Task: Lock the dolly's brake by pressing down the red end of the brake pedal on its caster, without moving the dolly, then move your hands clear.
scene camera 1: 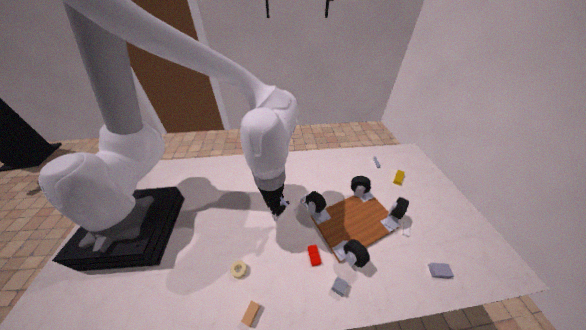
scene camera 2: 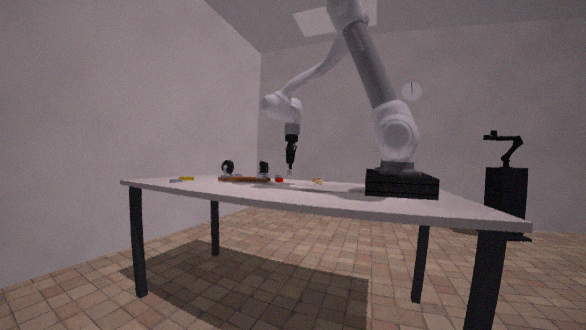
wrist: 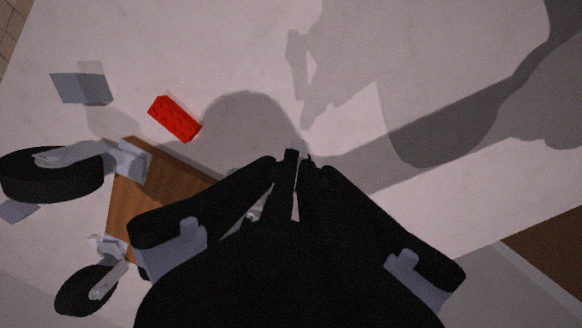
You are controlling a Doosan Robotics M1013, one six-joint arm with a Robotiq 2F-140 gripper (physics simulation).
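Frame: origin at the arm's base, x ahead, y left, z up, level; millimetres.
Seen in the pictures: gripper, fingertip midpoint: [scene camera 1: 276,218] [scene camera 2: 289,175] [wrist: 296,149]; arm's base, origin of the base link: [scene camera 1: 121,220] [scene camera 2: 396,172].
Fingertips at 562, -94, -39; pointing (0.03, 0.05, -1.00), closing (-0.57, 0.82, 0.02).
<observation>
Pixels of each thing's top centre, then the offset from my fingertips to it, as dx, dy, dz. "spot": a spot on its surface instead.
- black wheel, middle of its top: [wrist: 11,189] [scene camera 1: 359,248] +225, -199, +68
- small green spot, surface spot: [wrist: 251,217] spot: +137, +34, -8
- red brick, middle of its top: [wrist: 169,121] [scene camera 1: 314,253] [scene camera 2: 279,178] +106, -149, -34
- blue-grey block, middle of its top: [wrist: 68,88] [scene camera 1: 340,284] +153, -263, -22
- tape ring, middle of its top: [scene camera 1: 238,268] -157, -136, -33
- tan block, middle of its top: [scene camera 1: 250,313] -127, -266, -30
- lavender block, middle of its top: [wrist: 8,213] [scene camera 1: 442,269] +511, -307, -33
- yellow block, middle of its top: [scene camera 1: 399,176] [scene camera 2: 186,177] +648, +107, -37
The dolly's brown wooden board [scene camera 1: 355,220] [scene camera 2: 243,179] [wrist: 130,200] lies upside down on the table, its casters pointing up. A black wheel [scene camera 1: 356,252] [wrist: 52,175] stands at the board's near corner in the first scene view; another wheel [scene camera 1: 316,202] is at the corner nearest my gripper. A small green spot [wrist: 251,217] shows between the finger linkages in the wrist view, on a light part at that corner. The pedal's red end cannot be made out. My gripper [scene camera 1: 276,217] [scene camera 2: 290,171] [wrist: 296,149] is shut and empty, pointing down above the table beside the dolly, left of that corner in the first scene view.
A red brick [scene camera 1: 314,255] [scene camera 2: 279,179] [wrist: 175,119] and a blue-grey block [scene camera 1: 340,286] [wrist: 82,89] lie near the dolly. A tape ring [scene camera 1: 233,272], a tan block [scene camera 1: 251,314], a lavender block [scene camera 1: 441,270] and a yellow block [scene camera 1: 398,177] [scene camera 2: 186,178] lie farther out.
</observation>
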